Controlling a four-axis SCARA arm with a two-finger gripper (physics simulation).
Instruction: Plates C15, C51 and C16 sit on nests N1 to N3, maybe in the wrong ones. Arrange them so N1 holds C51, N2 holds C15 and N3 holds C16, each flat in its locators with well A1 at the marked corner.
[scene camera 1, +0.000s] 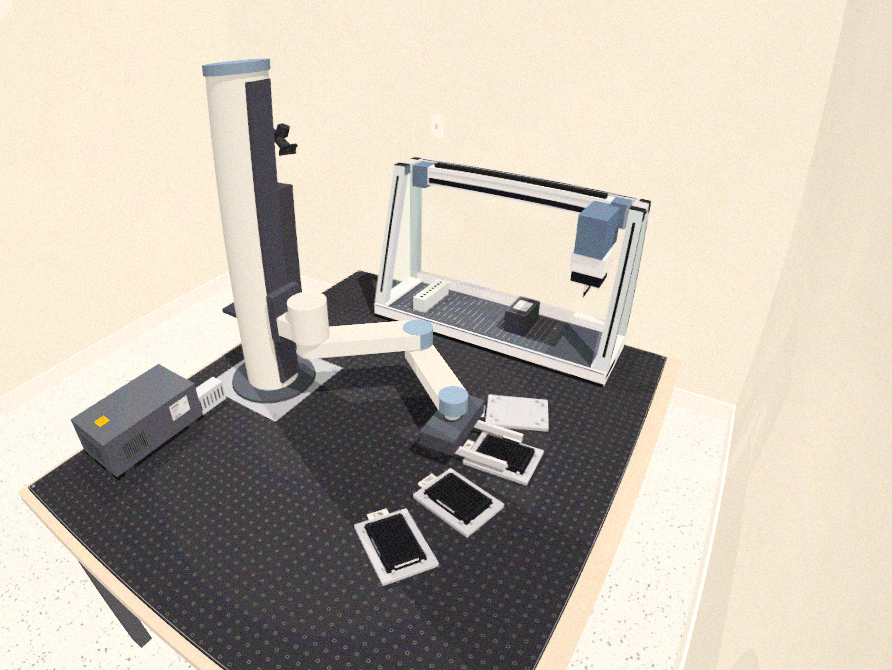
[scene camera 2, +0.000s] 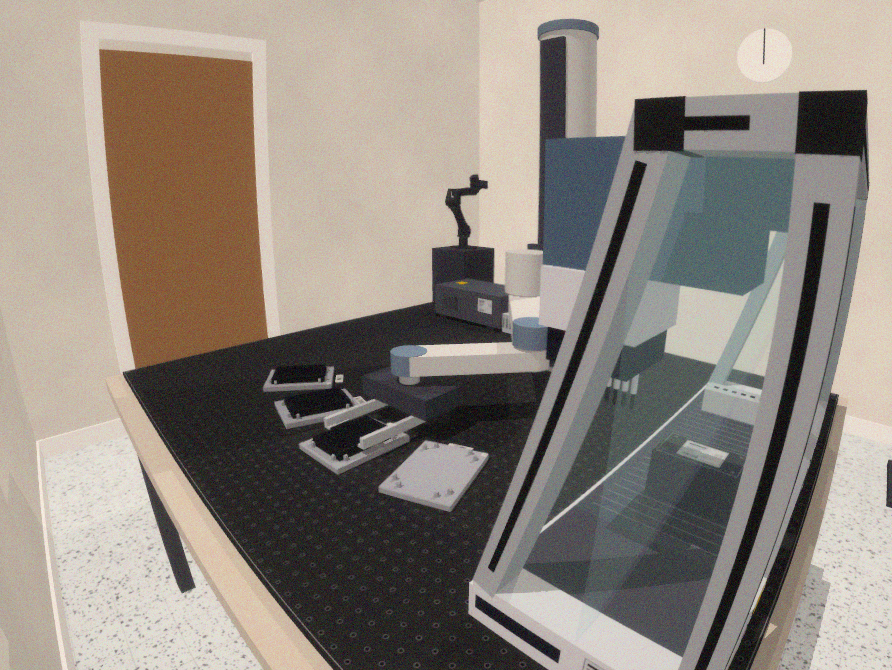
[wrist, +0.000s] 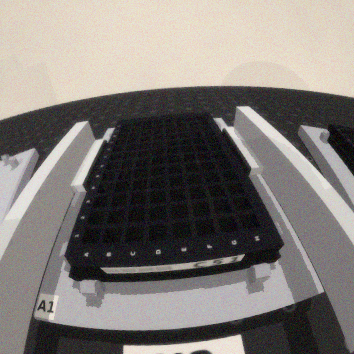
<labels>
My gripper shows in scene camera 1, in scene camera 2 and in the wrist view (162, 124). A plate C51 shows in scene camera 1 (517, 456), in scene camera 2 (344, 439) and in the wrist view (169, 199). A plate C16 shows in scene camera 1 and in scene camera 2; in the wrist view it is out of frame. One and the same spot on my gripper: (scene camera 1: 462, 451) is (scene camera 2: 370, 400). One and the same spot on the plate C16: (scene camera 1: 397, 547) is (scene camera 2: 292, 370).
</labels>
